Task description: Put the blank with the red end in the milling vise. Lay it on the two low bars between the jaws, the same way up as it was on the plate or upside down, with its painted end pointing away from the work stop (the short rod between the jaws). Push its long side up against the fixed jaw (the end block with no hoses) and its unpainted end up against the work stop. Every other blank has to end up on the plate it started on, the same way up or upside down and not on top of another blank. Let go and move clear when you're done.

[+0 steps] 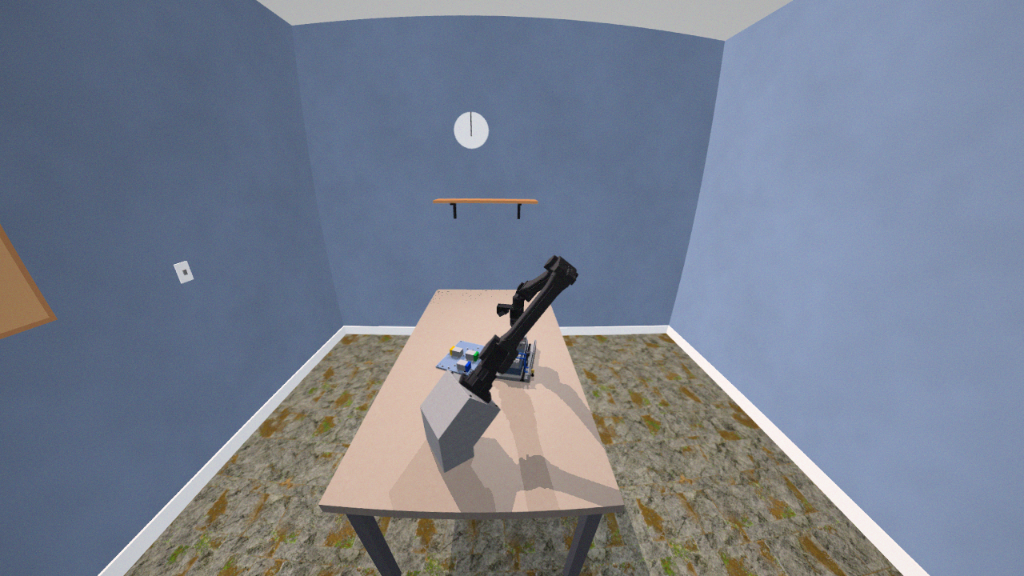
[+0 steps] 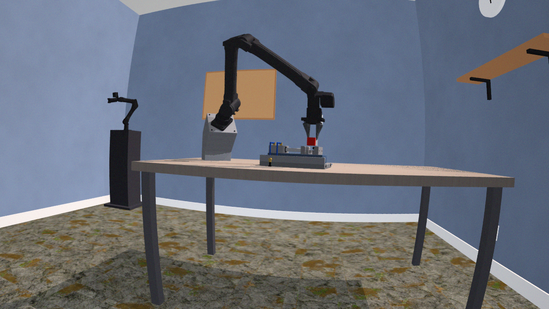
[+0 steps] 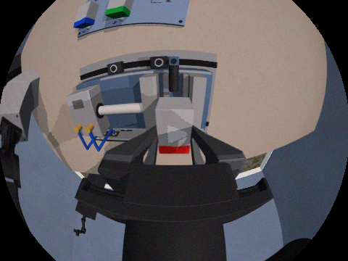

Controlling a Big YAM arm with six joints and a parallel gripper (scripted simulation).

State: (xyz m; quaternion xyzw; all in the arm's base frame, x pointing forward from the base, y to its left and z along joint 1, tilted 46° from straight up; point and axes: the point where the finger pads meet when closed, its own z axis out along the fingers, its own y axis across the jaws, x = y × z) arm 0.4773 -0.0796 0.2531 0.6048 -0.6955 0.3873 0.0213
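My hand is 5 cm to the right of the work stop, 5 cm above it and 1 cm short of it. Round my hand: green-ended blank: 24 cm to the left, 11 cm below, 3 cm behind; blue plate: 28 cm to the left, 13 cm below, 1 cm behind; vise: 10 cm below, 7 cm behind, 3 cm to the left.
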